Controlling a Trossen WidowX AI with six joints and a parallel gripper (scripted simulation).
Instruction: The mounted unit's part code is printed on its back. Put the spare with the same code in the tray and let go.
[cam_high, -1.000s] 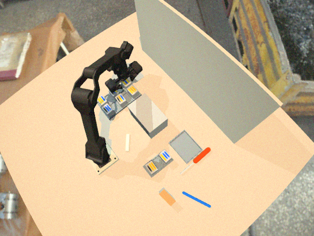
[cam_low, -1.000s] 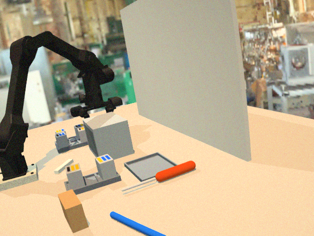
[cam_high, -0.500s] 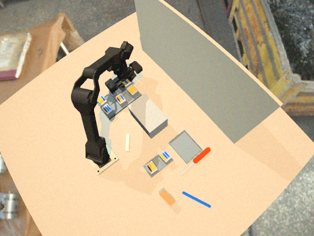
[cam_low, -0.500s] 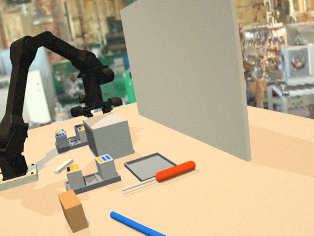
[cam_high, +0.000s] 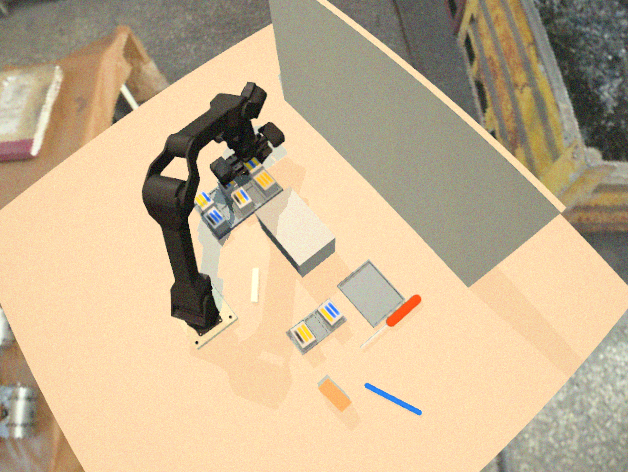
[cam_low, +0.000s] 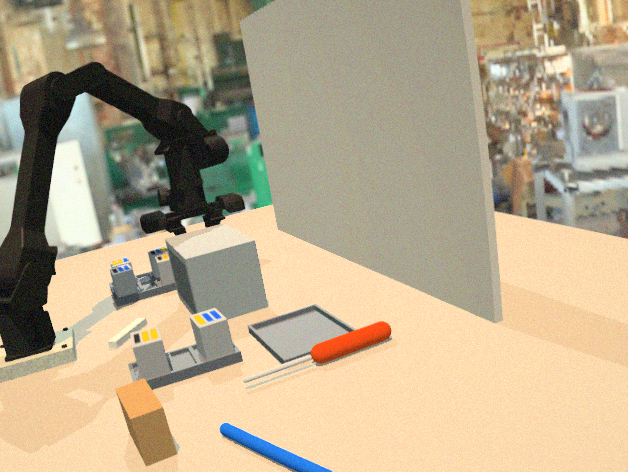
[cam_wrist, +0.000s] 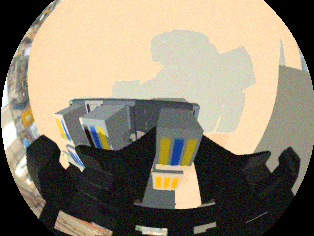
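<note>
My gripper tip is 420 mm to the left of the tray, 40 mm short of it and 20 mm above it. The rest, counted from my gripper tip: grey wall (220 mm ahead, 210 mm above, 200 mm to the right); then grey spare (20 mm above); then mounted unit (210 mm to the right, 30 mm above, 20 mm behind).
</note>
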